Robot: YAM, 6 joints.
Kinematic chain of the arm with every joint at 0, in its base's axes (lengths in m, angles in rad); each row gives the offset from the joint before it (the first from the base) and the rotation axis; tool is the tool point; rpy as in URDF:
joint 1: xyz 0 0 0.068 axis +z
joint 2: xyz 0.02 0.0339 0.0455 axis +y
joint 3: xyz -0.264 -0.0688 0 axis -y
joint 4: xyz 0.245 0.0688 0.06 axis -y
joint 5: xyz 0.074 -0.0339 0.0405 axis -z
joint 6: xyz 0.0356 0 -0.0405 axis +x
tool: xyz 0 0 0 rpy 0 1.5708 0
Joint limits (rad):
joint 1: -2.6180..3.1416
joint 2: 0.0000..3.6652
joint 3: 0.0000..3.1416
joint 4: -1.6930..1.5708
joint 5: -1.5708..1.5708
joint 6: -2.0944..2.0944
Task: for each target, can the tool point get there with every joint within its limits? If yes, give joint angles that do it. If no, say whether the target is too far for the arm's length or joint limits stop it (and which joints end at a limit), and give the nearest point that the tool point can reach.
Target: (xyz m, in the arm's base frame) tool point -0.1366 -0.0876 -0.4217
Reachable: no: joint limits stop it (at a limit: joint 2) | nearest point -0.1455 -0.0933 -0.3723 | short by 0.051 m
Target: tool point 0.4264 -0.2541 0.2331
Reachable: yes | joints -0.5070 2.1334 1.7248 -0.2076 0.4382 1.2943
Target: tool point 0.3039 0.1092 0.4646
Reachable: yes | joints 0.2623 1.6058 1.9519 -0.9113 -0.8464 -1.1435
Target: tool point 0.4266 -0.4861 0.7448
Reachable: no: too far | nearest point 0.3040 -0.3464 0.5576 | short by 0.264 m
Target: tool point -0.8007 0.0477 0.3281
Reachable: no: too far | nearest point -0.6224 0.0371 0.2791 | short by 0.185 m
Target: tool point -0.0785 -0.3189 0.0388
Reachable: yes | joints -1.8477 2.1297 0.6329 0.9211 -0.3334 -0.1832
